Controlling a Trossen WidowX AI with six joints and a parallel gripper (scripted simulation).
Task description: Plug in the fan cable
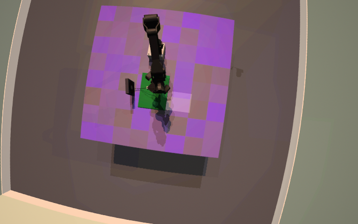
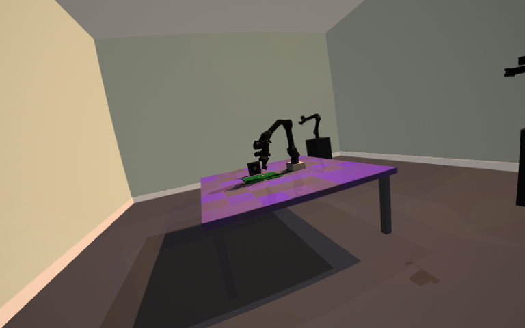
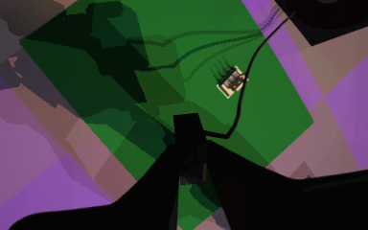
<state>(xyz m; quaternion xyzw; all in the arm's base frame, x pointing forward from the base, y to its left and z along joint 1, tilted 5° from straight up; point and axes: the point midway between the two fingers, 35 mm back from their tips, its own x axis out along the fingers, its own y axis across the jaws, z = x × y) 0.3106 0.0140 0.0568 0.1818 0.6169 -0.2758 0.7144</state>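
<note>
The green board lies 20 mm ahead of my gripper tip, 50 mm to the right of it and 110 mm below it. The rest, counted from my gripper tip: dark fan plug: 10 mm below; fan: 220 mm to the right, 40 mm below; fan header: 10 mm behind, 90 mm to the right, 100 mm below.
</note>
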